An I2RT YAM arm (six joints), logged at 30 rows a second.
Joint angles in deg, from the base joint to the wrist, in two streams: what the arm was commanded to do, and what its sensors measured. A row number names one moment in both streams.
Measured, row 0:
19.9 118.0 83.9 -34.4 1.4 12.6
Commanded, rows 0 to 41:
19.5 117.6 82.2 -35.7 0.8 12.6
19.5 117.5 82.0 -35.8 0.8 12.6
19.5 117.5 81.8 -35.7 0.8 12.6
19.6 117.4 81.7 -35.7 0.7 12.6
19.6 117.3 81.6 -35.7 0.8 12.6
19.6 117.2 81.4 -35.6 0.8 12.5
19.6 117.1 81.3 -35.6 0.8 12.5
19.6 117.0 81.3 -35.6 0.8 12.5
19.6 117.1 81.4 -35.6 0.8 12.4
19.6 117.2 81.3 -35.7 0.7 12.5
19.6 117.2 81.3 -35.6 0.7 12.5
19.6 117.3 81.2 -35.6 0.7 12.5
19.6 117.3 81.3 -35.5 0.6 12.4
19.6 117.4 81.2 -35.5 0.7 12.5
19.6 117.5 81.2 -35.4 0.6 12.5
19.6 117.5 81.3 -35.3 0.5 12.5
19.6 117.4 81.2 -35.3 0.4 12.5
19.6 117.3 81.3 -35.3 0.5 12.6
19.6 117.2 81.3 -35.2 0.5 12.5
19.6 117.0 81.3 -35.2 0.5 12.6
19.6 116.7 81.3 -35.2 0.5 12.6
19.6 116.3 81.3 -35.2 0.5 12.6
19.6 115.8 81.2 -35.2 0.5 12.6
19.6 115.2 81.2 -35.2 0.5 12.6
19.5 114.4 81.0 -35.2 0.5 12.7
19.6 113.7 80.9 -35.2 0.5 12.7
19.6 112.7 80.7 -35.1 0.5 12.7
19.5 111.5 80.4 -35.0 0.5 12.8
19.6 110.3 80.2 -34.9 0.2 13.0
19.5 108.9 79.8 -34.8 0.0 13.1
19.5 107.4 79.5 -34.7 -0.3 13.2
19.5 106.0 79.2 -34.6 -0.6 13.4
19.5 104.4 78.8 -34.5 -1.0 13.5
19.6 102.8 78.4 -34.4 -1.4 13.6
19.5 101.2 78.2 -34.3 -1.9 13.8
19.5 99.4 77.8 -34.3 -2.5 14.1
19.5 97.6 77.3 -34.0 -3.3 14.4
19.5 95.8 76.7 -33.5 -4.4 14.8
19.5 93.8 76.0 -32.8 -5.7 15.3
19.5 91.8 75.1 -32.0 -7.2 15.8
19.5 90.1 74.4 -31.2 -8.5 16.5
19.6 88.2 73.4 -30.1 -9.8 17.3
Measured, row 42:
19.9 91.9 75.9 -32.1 -5.0 14.8
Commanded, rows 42 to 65:
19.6 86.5 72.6 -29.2 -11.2 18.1
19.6 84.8 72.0 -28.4 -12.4 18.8
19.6 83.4 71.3 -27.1 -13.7 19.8
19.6 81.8 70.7 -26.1 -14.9 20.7
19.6 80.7 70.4 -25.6 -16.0 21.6
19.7 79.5 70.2 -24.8 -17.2 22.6
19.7 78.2 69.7 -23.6 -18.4 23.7
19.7 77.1 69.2 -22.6 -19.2 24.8
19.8 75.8 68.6 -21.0 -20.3 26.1
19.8 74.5 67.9 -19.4 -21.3 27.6
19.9 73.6 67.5 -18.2 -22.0 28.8
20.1 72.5 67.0 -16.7 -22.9 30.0
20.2 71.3 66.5 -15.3 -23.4 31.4
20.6 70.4 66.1 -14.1 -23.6 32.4
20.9 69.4 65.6 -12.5 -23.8 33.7
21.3 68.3 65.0 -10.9 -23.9 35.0
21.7 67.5 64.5 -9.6 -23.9 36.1
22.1 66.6 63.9 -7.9 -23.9 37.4
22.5 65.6 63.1 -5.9 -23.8 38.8
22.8 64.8 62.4 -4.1 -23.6 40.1
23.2 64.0 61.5 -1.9 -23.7 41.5
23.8 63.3 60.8 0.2 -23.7 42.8
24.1 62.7 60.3 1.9 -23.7 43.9
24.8 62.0 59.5 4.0 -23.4 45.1
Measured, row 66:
23.7 63.7 61.4 -5.1 -22.6 39.1
